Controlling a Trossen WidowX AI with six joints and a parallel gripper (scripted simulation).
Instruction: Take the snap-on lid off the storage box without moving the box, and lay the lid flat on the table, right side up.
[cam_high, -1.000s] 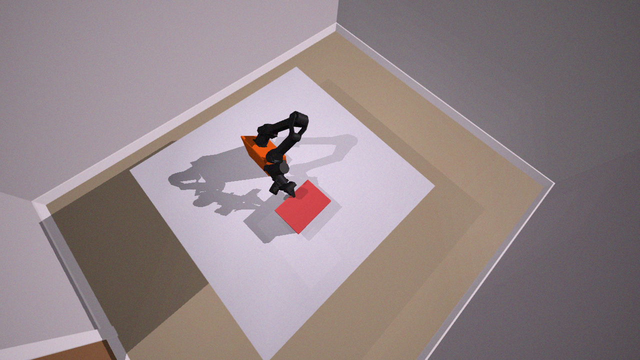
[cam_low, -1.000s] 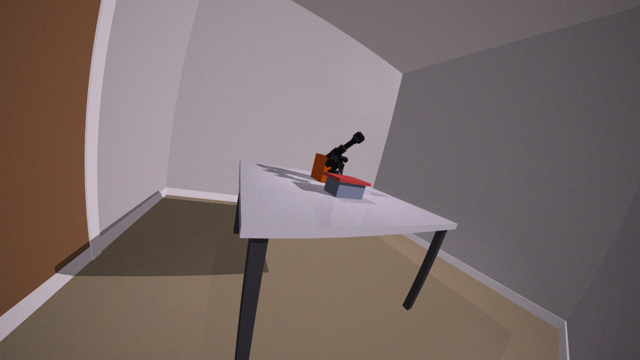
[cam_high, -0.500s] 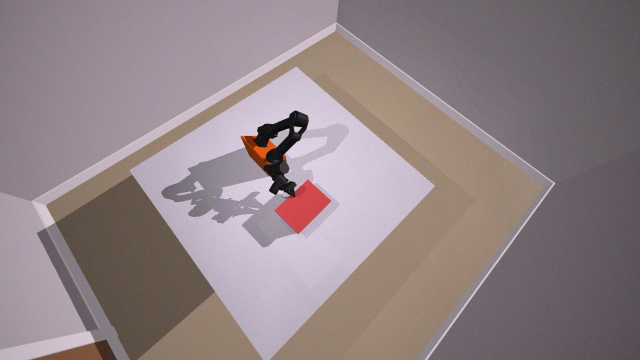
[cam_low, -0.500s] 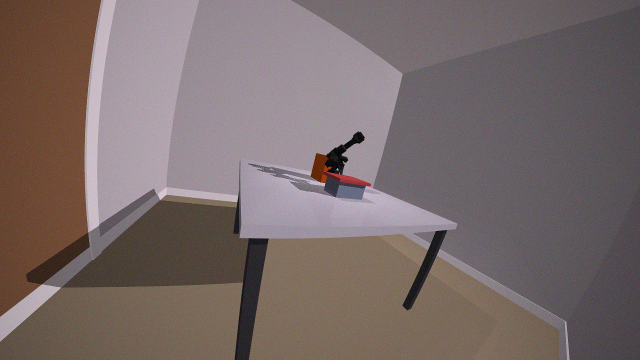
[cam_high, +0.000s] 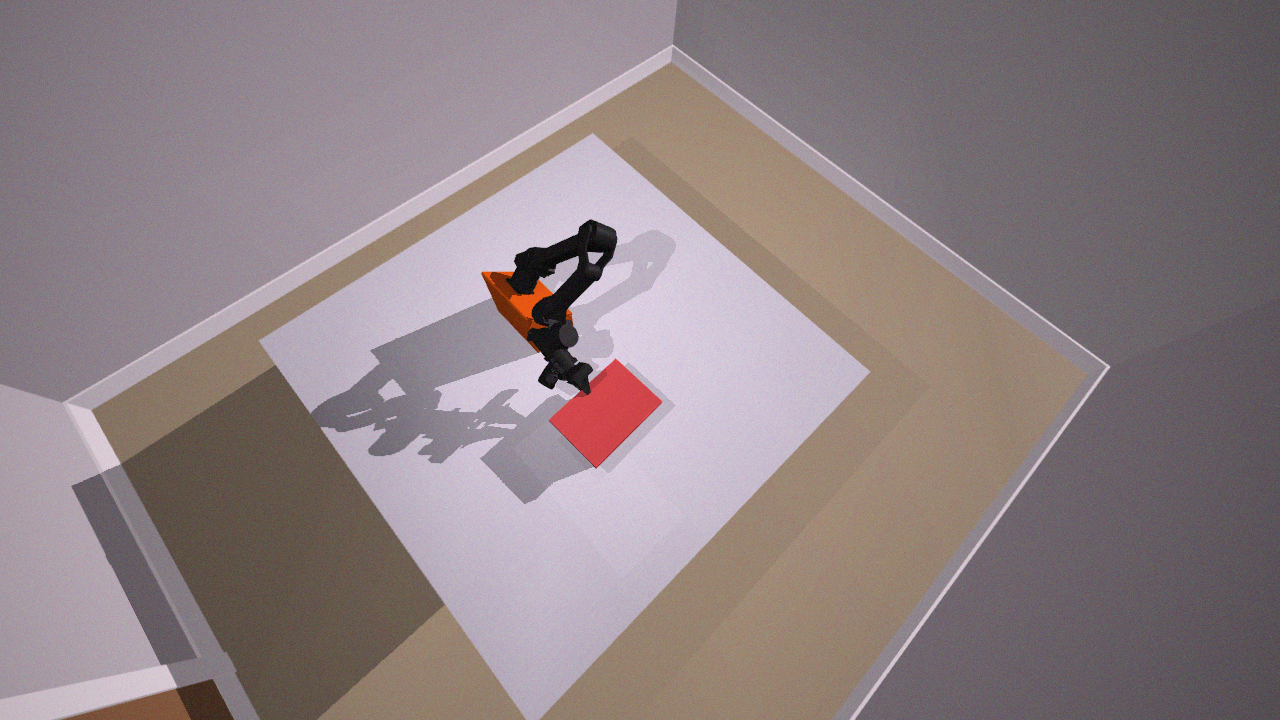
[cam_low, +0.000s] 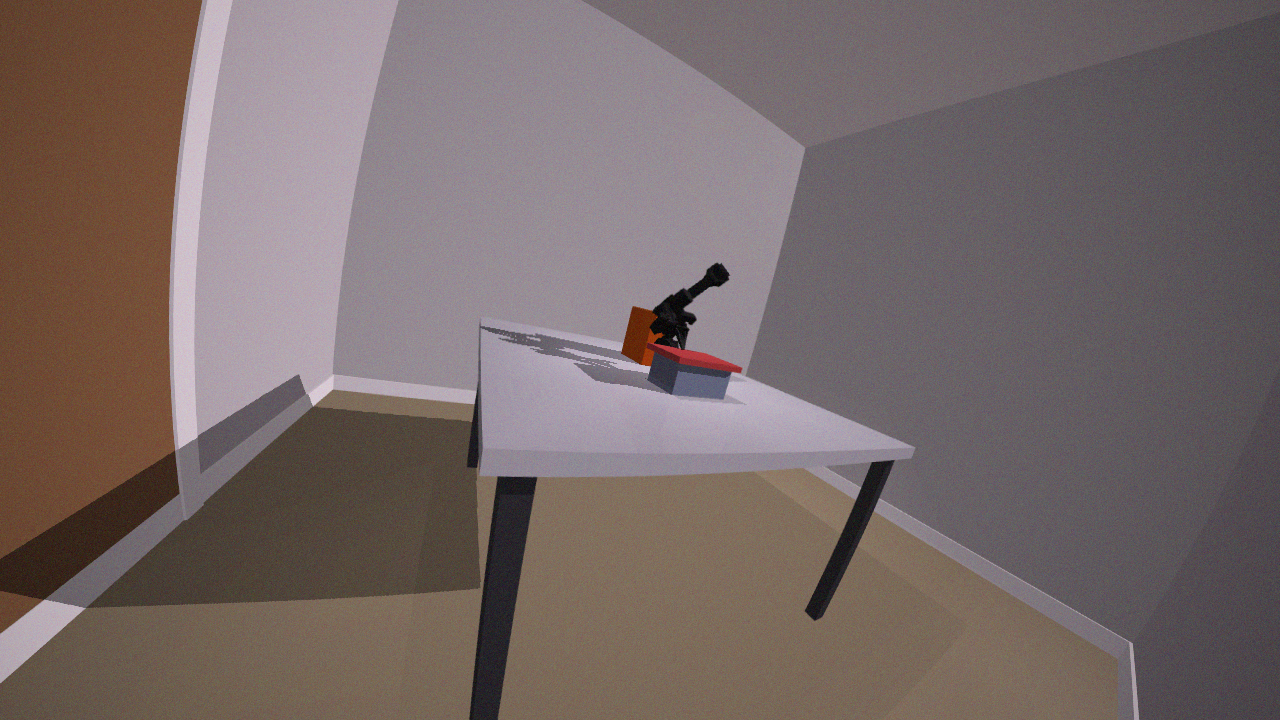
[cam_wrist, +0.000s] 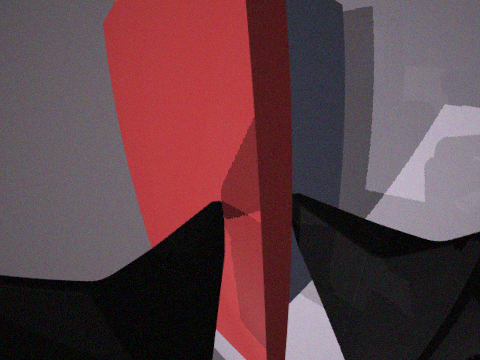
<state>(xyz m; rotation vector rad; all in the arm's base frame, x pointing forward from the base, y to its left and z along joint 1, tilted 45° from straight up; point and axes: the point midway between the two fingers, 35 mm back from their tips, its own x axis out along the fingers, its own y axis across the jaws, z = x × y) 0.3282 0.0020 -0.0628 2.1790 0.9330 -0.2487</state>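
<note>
Right now the red lid is 70 mm ahead of my gripper tip and 10 mm to the left of it. From my gripper tip the other things lie so: grey-blue storage box 80 mm ahead, 10 mm to the left, 50 mm below.
</note>
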